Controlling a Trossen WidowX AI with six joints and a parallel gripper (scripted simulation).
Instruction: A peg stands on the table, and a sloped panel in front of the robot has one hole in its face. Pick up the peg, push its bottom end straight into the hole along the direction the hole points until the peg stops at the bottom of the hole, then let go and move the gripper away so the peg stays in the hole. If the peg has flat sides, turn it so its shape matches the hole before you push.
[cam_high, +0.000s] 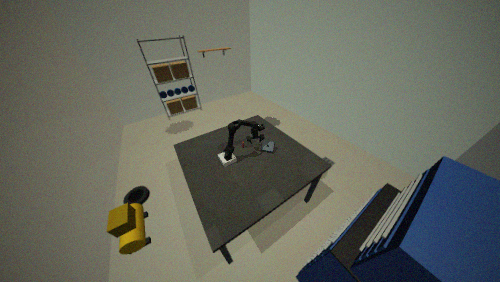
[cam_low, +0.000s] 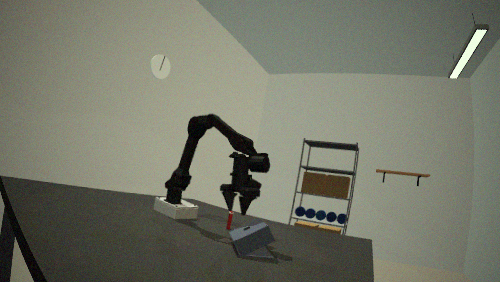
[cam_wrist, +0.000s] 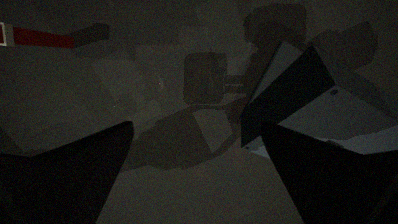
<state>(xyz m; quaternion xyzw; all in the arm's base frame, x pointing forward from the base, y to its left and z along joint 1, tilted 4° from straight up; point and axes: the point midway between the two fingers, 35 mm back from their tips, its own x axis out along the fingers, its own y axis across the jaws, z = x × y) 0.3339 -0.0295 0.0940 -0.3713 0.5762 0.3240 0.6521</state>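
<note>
Now: the red square peg 90 mm behind my gripper tip, 120 mm to the left of it and 40 mm below it. From my gripper tip the other things lie so: panel (110 mm ahead, 90 mm to the right, 50 mm below).
</note>
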